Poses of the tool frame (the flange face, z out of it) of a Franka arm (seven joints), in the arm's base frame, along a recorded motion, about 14 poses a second.
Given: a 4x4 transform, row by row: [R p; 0 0 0 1], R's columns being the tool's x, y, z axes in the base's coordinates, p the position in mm. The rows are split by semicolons.
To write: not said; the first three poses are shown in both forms.
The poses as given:
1: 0.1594, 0.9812, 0.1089, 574.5; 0.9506, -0.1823, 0.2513, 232.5; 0.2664, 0.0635, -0.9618, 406.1; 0, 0, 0, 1
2: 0.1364, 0.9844, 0.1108, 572.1; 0.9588, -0.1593, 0.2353, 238.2; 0.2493, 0.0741, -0.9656, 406.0; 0, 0, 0, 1
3: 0.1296, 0.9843, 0.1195, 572.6; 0.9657, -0.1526, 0.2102, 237.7; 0.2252, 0.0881, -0.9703, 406.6; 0, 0, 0, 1
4: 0.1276, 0.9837, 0.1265, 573.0; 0.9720, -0.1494, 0.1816, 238.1; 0.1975, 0.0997, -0.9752, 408.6; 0, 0, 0, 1
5: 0.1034, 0.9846, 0.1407, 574.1; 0.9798, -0.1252, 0.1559, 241.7; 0.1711, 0.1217, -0.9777, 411.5; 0, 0, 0, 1
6: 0.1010, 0.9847, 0.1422, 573.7; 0.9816, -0.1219, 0.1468, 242.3; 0.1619, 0.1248, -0.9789, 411.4; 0, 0, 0, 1
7: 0.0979, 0.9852, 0.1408, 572.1; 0.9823, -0.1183, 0.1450, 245.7; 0.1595, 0.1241, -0.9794, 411.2; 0, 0, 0, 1
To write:
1: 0.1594, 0.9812, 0.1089, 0.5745; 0.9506, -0.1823, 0.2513, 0.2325; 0.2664, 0.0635, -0.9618, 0.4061; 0, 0, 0, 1
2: 0.1364, 0.9844, 0.1108, 0.5721; 0.9588, -0.1593, 0.2353, 0.2382; 0.2493, 0.0741, -0.9656, 0.4060; 0, 0, 0, 1
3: 0.1296, 0.9843, 0.1195, 0.5726; 0.9657, -0.1526, 0.2102, 0.2377; 0.2252, 0.0881, -0.9703, 0.4066; 0, 0, 0, 1
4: 0.1276, 0.9837, 0.1265, 0.5730; 0.9720, -0.1494, 0.1816, 0.2381; 0.1975, 0.0997, -0.9752, 0.4086; 0, 0, 0, 1
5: 0.1034, 0.9846, 0.1407, 0.5741; 0.9798, -0.1252, 0.1559, 0.2417; 0.1711, 0.1217, -0.9777, 0.4115; 0, 0, 0, 1
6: 0.1010, 0.9847, 0.1422, 0.5737; 0.9816, -0.1219, 0.1468, 0.2423; 0.1619, 0.1248, -0.9789, 0.4114; 0, 0, 0, 1
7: 0.0979, 0.9852, 0.1408, 0.5721; 0.9823, -0.1183, 0.1450, 0.2457; 0.1595, 0.1241, -0.9794, 0.4112; 0, 0, 0, 1
